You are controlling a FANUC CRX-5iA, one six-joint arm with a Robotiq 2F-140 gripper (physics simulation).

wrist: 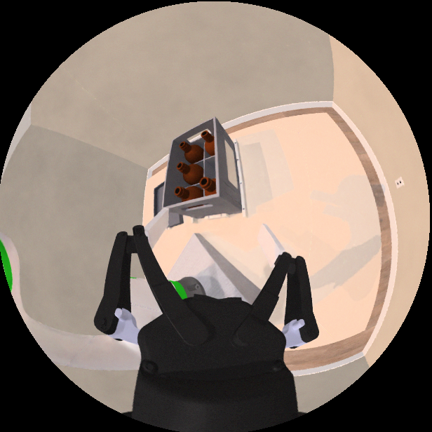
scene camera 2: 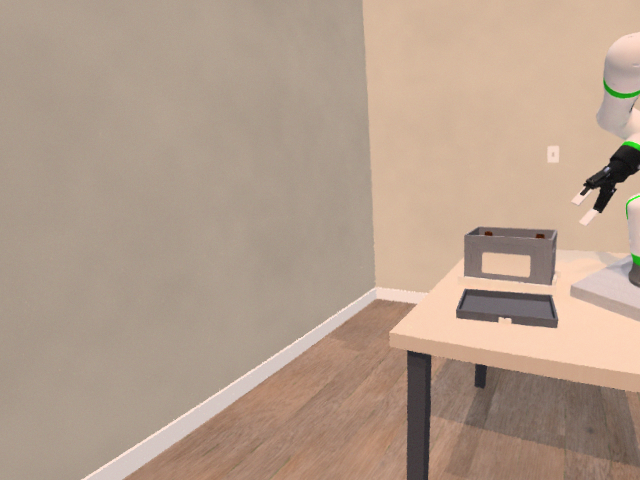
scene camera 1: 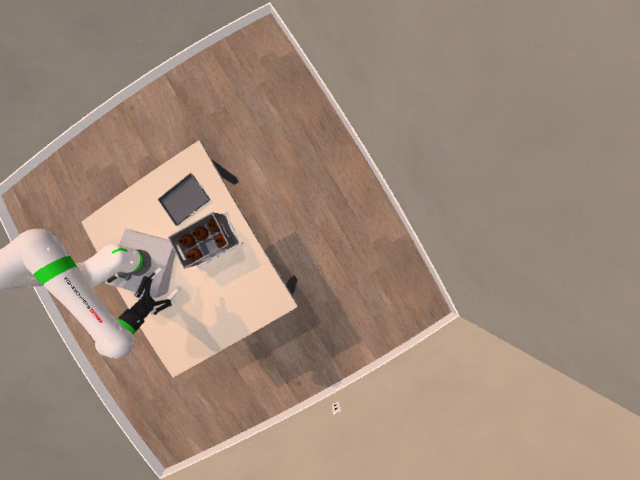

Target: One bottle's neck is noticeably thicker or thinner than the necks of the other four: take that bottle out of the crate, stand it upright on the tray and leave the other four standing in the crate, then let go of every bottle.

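Where they show: gripper, fingertip midpoint: (scene camera 2: 578, 214) (scene camera 1: 169, 279); arm's base at its link origin: (scene camera 1: 139, 262).
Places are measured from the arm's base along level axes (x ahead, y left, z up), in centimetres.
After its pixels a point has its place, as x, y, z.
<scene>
The grey crate (scene camera 1: 231, 233) {54.7, -13.9, -2.8} (scene camera 2: 473, 258) {52.3, -1.6, 1.7} (wrist: 227, 192) stands on the table. Five brown bottles stand in it; the middle compartment on the side away from the tray is empty. The bottle (scene camera 1: 193, 254) {33.9, -14.2, 6.1} (wrist: 209, 186) at the arm's end, away from the tray, seems slightly thicker-necked in the wrist view, but I cannot tell for sure. In scene camera 2 the crate wall hides all but two bottle tops. The dark, shallow tray (scene camera 1: 184, 199) {39.4, 18.5, -7.3} (scene camera 2: 506, 305) {39.5, 15.7, -7.3} is empty beside the crate. My gripper (scene camera 1: 165, 283) {20.5, -19.8, 15.0} (scene camera 2: 582, 210) {20.5, -19.8, 15.0} (wrist: 214, 224) is open and empty, tilted above the table, apart from the crate.
The arm's grey base plate (scene camera 1: 136, 240) {3.4, 12.6, -2.9} (scene camera 2: 604, 289) {13.9, 4.3, -3.4} lies on the table (scene camera 1: 242, 304) {36.8, -51.1, -7.8} (scene camera 2: 578, 346) {21.6, 35.6, -7.8}, close to the crate's near end. The crate's high walls and inner dividers surround the bottles. The tray lies near the table edge.
</scene>
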